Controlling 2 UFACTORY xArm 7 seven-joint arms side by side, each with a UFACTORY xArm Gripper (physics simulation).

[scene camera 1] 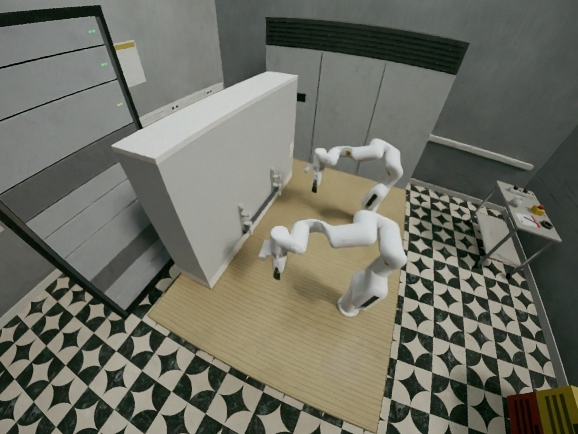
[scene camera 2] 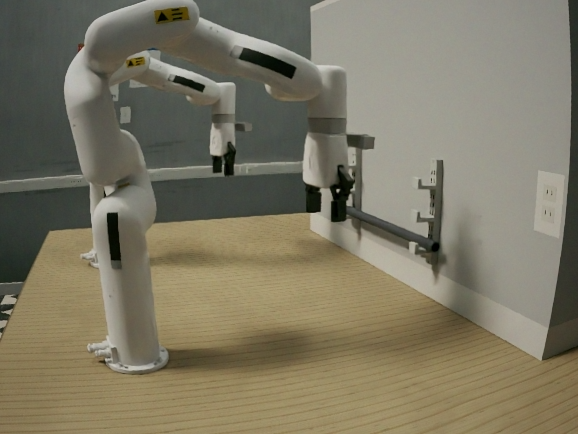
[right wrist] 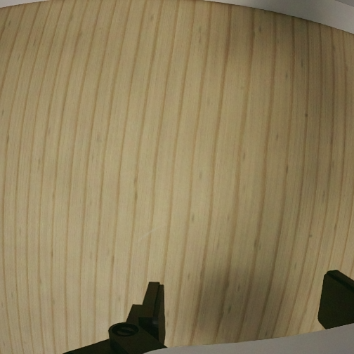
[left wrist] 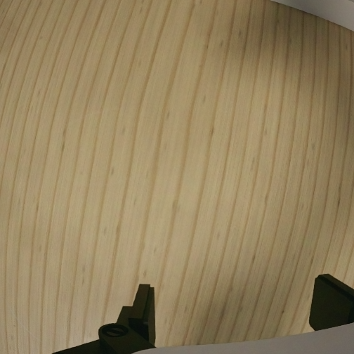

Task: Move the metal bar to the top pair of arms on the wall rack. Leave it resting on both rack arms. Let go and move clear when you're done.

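The dark grey metal bar lies level along the white wall, in the lowest arms of the wall rack. The rack's right upright in scene camera 2 has three arms; its top arm and middle arm are empty. The other upright is partly hidden behind my right gripper. My right gripper is open, points down and hangs out from the wall, apart from the bar. My left gripper is open, points down and is also apart from the bar.
The white wall block stands on the wooden platform that carries both arms. An outlet plate is on the wall. A cart stands at the right in scene camera 1, with a yellow crate at the lower right corner.
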